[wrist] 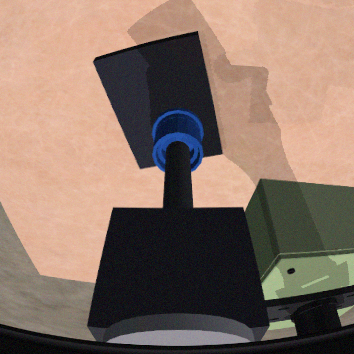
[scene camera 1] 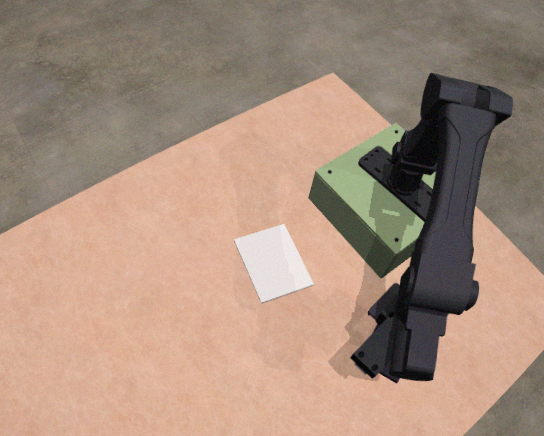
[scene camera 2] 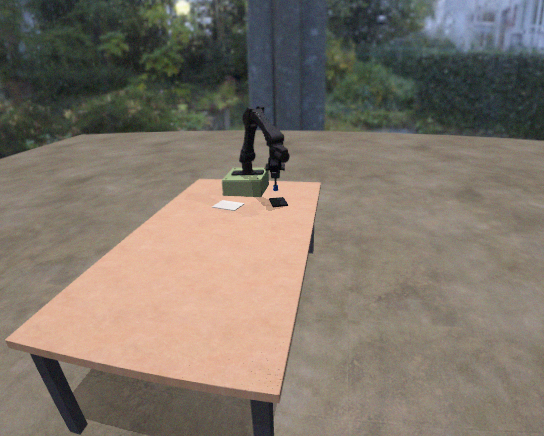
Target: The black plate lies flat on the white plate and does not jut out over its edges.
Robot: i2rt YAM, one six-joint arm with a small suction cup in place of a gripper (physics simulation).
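Frame: origin at the arm's base, x ahead, y left, z up, level; millimetres.
Seen in the pictures: hand, its tool point: [wrist: 177, 130] [scene camera 2: 275, 189]; arm's base, origin of its link: [wrist: 311, 301] [scene camera 1: 402, 184] [scene camera 2: 247, 173].
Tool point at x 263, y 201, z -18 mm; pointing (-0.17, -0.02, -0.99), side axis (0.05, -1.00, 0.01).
Pixels of each thing's top centre, then the offset from my tool point to it. Level surfaces: height alone.
- black plate, centre of its top: [wrist: 163, 110] [scene camera 2: 278, 201] 39 mm back, 9 mm left, 82 mm down
- white plate, centre of its top: [scene camera 1: 273, 261] [scene camera 2: 228, 204] 19 mm ahead, 271 mm right, 86 mm down
- table, height of its surface: 92 mm down
The black plate [scene camera 2: 278, 202] [wrist: 175, 75] lies flat on the table, apart from the white plate. In scene camera 1 it is hidden behind the arm. The white plate [scene camera 1: 272, 262] [scene camera 2: 228, 205] lies flat on the table in front of the green base block; it does not show in the wrist view. My suction cup [scene camera 2: 275, 188] [wrist: 178, 125], blue on a black stem, points down and hangs above the black plate with a gap beneath it in scene camera 2. It holds nothing. In the wrist view it overlaps the plate's near part. In scene camera 1 the arm hides the cup.
The green base block [scene camera 1: 340, 225] [scene camera 2: 242, 187] [wrist: 310, 215] carries the arm and stands beside both plates. The table [scene camera 1: 125, 300] [scene camera 2: 200, 275] [wrist: 50, 150] has an edge a little beyond the black plate in scene camera 2. The arm's shadow falls near the black plate.
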